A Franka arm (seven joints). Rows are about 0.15 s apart.
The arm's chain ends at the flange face. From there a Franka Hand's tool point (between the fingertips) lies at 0.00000 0.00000 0.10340 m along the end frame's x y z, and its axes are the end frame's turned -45 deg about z.
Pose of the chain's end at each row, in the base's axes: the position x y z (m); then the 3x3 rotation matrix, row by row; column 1 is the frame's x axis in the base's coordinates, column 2 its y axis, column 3 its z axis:
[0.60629, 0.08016, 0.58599], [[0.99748, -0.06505, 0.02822], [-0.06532, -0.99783, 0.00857], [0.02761, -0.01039, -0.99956]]
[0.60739, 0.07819, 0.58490], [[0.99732, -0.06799, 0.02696], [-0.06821, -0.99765, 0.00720], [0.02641, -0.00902, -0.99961]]
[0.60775, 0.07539, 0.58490], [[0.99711, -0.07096, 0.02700], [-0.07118, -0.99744, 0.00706], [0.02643, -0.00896, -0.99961]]
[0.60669, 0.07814, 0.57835], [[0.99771, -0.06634, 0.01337], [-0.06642, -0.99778, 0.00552], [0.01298, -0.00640, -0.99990]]
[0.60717, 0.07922, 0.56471], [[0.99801, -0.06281, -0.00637], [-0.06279, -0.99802, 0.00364], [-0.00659, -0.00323, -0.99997]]
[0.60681, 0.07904, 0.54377], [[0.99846, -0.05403, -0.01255], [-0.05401, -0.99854, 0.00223], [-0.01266, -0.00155, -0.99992]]
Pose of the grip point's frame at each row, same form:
[0.60921, 0.08105, 0.48264], [[0.75132, 0.65933, 0.02822], [0.65938, -0.75176, 0.00857], [0.02687, 0.01218, -0.99956]]
[0.61018, 0.07893, 0.48154], [[0.75329, 0.65714, 0.02696], [0.65721, -0.75368, 0.00720], [0.02505, 0.01230, -0.99961]]
[0.61054, 0.07612, 0.48154], [[0.75524, 0.65489, 0.02700], [0.65496, -0.75563, 0.00706], [0.02502, 0.01235, -0.99961]]
[0.60807, 0.07871, 0.47496], [[0.75240, 0.65858, 0.01337], [0.65857, -0.75250, 0.00552], [0.01370, 0.00465, -0.99990]]
[0.60651, 0.07960, 0.46131], [[0.75011, 0.66129, -0.00637], [0.66131, -0.75011, 0.00364], [-0.00238, -0.00694, -0.99997]]
[0.60551, 0.07927, 0.44038], [[0.74422, 0.66781, -0.01255], [0.66788, -0.74427, 0.00223], [-0.00786, -0.01005, -0.99992]]

